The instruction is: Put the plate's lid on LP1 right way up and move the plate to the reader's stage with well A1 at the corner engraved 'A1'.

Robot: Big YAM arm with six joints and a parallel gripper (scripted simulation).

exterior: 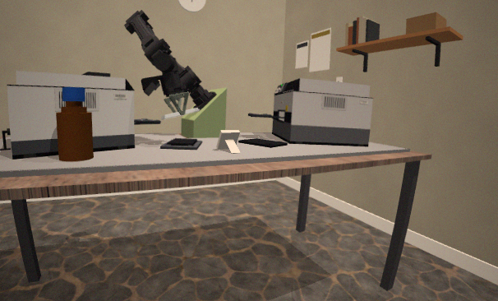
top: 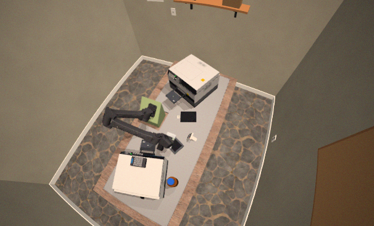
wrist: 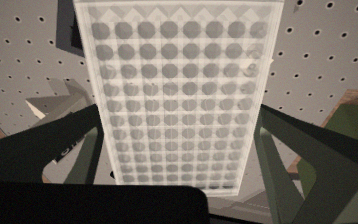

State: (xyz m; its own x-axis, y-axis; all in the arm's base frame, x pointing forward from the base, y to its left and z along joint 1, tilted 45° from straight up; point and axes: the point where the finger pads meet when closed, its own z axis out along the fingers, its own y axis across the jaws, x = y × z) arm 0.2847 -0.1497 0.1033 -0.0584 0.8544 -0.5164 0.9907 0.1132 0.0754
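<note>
Now: hand 30 mm short of the dark lid, 10 mm to the right of it and 100 mm above it. From my hand the other things lie so: lidded white well plate (right at my hand); black pad (30 mm ahead, 330 mm to the left, 110 mm below); grey pad (30 mm ahead, 10 mm to the left, 110 mm below).
</note>
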